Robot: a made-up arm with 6 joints.
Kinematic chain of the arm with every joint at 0, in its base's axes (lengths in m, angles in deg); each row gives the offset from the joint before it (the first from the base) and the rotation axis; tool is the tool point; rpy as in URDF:
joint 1: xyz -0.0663 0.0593 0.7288 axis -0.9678 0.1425 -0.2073
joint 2: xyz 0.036 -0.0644 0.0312 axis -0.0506 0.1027 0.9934
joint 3: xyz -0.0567 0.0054 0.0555 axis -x
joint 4: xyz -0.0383 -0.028 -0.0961 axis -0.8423 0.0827 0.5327
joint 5: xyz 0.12 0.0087 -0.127 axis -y
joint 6: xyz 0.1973 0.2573 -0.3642 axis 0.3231 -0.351 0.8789
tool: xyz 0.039 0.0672 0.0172 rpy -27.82 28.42 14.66
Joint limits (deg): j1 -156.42..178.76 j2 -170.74..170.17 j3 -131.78..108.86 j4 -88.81..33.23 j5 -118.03..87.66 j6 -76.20..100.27
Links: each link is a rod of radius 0.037 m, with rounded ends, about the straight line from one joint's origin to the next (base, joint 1, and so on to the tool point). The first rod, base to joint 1, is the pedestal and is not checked.
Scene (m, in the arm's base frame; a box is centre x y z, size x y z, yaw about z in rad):
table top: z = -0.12
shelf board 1: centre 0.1 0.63 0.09 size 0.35 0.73 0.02 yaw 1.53
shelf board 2: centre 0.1 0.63 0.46 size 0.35 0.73 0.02 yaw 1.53
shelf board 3: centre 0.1 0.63 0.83 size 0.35 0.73 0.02 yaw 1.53
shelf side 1: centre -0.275 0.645 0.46 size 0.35 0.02 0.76 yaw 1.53
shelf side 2: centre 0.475 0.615 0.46 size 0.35 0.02 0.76 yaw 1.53
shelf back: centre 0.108 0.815 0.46 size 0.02 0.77 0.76 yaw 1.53
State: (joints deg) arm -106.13 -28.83 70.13 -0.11 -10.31 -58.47
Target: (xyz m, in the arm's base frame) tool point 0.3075 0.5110 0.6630
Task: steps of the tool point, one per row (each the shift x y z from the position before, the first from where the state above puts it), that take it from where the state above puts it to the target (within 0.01 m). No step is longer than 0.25 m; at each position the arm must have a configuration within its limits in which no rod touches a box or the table.
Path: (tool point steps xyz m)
1: -0.0236 -0.0690 -0.0493
2: -0.0155 -0.0645 -0.0203
3: -0.0034 -0.0577 0.0041
4: 0.0098 -0.0502 0.0243
5: 0.0211 -0.0431 0.0412
6: 0.0783 0.0718 0.1968
7: 0.1025 -0.0592 0.2080
8: -0.0108 0.0619 -0.0292
9: -0.0051 0.0567 -0.0115
10: 0.0058 0.0478 0.0087
11: 0.0183 0.0354 0.0319

